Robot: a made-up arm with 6 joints.
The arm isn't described. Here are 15 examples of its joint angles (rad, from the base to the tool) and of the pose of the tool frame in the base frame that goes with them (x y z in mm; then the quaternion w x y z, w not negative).
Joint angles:
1: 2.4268 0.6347 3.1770 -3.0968 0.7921 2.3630
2: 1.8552 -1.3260 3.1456 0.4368 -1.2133 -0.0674
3: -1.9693 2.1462 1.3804 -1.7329 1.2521 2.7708
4: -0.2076 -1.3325 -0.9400 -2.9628 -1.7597 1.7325
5: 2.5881 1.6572 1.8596 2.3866 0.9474 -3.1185
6: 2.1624 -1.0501 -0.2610 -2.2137 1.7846 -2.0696
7: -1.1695 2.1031 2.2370 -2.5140 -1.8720 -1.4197
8: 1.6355 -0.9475 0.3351 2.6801 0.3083 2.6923
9: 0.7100 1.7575 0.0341 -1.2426 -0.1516 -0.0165
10: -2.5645 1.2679 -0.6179 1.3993 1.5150 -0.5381
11: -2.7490 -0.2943 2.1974 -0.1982 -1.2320 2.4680
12: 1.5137 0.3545 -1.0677 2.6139 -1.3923 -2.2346
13: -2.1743 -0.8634 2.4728 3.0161 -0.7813 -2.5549
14: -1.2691 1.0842 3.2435 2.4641 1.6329 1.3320
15: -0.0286 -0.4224 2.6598 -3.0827 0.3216 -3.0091
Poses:
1: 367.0 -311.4 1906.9 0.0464 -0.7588 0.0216 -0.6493
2: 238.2 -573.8 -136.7 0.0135 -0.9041 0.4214 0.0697
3: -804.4 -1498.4 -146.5 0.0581 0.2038 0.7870 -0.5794
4: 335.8 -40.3 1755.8 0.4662 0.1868 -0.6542 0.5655
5: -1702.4 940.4 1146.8 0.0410 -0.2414 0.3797 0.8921
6: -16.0 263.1 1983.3 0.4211 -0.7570 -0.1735 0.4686
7: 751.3 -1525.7 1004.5 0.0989 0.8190 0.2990 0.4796
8: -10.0 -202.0 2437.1 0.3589 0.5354 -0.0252 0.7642
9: 651.3 592.0 -555.7 0.5930 0.1628 0.7557 -0.2251
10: -530.8 -545.8 -91.1 0.7542 0.3728 -0.1815 -0.5092
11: 897.4 337.3 2049.7 0.4653 0.4276 -0.6984 0.3361
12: 139.4 957.8 412.9 0.7988 -0.3660 -0.1728 0.4450
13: 786.1 1167.0 652.4 0.3806 0.6915 0.5356 -0.3001
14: 124.5 -41.0 1935.8 0.7501 0.5807 -0.3083 -0.0710
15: -1321.8 34.6 1292.4 0.1877 -0.0227 -0.9772 -0.0968
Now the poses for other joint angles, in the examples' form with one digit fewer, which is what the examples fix.
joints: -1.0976 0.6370 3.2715 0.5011 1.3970 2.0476
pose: -192 552 1528 0.761 -0.041 0.414 0.498
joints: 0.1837 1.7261 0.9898 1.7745 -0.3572 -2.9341
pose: 1891 292 94 0.838 0.439 0.221 -0.236
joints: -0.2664 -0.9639 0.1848 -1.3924 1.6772 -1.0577
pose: -225 -112 2264 0.175 -0.492 0.811 -0.263
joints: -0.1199 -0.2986 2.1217 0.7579 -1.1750 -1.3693
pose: -957 6 2088 0.535 0.502 -0.679 0.031
